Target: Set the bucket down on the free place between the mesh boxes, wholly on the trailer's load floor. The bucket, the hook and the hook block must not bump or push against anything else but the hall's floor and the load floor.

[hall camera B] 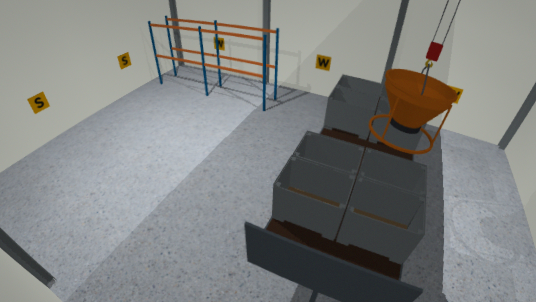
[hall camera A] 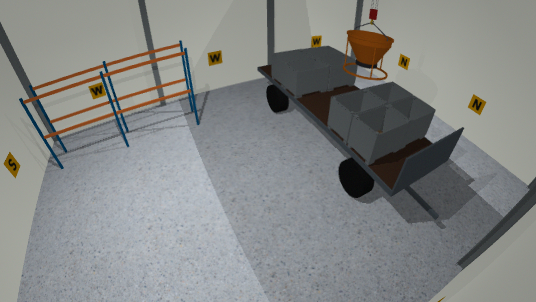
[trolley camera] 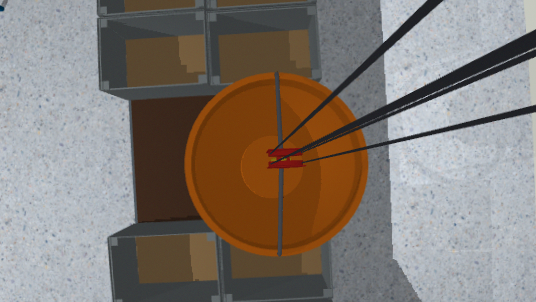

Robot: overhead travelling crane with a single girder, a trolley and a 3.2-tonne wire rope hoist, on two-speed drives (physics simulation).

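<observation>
The orange bucket (hall camera A: 369, 46) (hall camera B: 417, 97) (trolley camera: 225, 190) hangs upright by its bail, its foot ring higher than the mesh boxes' tops. My hook (hall camera A: 372, 22) (hall camera B: 428, 64) is shut on the bail, under the red hook block (hall camera A: 373, 14) (hall camera B: 434, 51) (trolley camera: 285, 152). The brown load floor (hall camera A: 320, 104) (trolley camera: 165, 160) shows between the near mesh boxes (hall camera A: 372, 137) (hall camera B: 310, 210) and the far mesh boxes (hall camera A: 311, 80) (hall camera B: 350, 112). In the trolley camera view, the bucket covers the right part of this gap, overlaps box edges above and below, and reaches past the trailer's right side.
The trailer's grey end board (hall camera A: 432, 157) (hall camera B: 325, 262) stands beyond the near boxes. A blue and orange rack (hall camera A: 117, 112) (hall camera B: 202, 60) stands away from the trailer, by the wall with W signs. A wall with N signs (hall camera A: 476, 104) runs along the trailer's other side.
</observation>
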